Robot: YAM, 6 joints.
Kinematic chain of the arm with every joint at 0, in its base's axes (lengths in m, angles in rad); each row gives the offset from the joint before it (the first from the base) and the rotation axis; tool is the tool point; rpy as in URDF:
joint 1: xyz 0 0 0.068 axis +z
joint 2: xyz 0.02 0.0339 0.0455 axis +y
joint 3: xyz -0.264 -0.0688 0 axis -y
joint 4: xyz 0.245 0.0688 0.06 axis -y
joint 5: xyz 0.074 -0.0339 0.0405 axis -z
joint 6: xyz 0.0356 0 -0.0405 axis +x
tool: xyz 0 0 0 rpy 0 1.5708 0
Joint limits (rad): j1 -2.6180..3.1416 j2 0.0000..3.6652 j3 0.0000..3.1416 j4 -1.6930..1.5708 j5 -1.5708..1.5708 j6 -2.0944..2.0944
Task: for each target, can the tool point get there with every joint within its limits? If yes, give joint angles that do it. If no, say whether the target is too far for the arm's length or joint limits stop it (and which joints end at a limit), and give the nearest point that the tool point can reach.
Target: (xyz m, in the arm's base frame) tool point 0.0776 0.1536 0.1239
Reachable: yes | joints 0.9447 1.1504 0.2677 -0.0769 -0.8671 -1.5935
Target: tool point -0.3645 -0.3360 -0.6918
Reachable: no: too far | nearest point -0.2745 -0.2530 -0.3582 | short by 0.355 m
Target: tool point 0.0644 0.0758 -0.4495
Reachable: no: joint limits stop it (at a limit: joint 2) | nearest point 0.0844 0.0993 -0.3604 | short by 0.094 m
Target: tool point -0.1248 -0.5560 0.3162
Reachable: yes | joints 1.3391 0.2779 2.7606 0.4017 0.1761 -0.5495
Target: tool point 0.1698 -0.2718 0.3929
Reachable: yes | joints -0.9119 1.4130 1.1928 0.3738 1.1279 1.5115
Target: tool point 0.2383 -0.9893 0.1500
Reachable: no: too far | nearest point 0.1511 -0.6275 0.1364 | short by 0.372 m
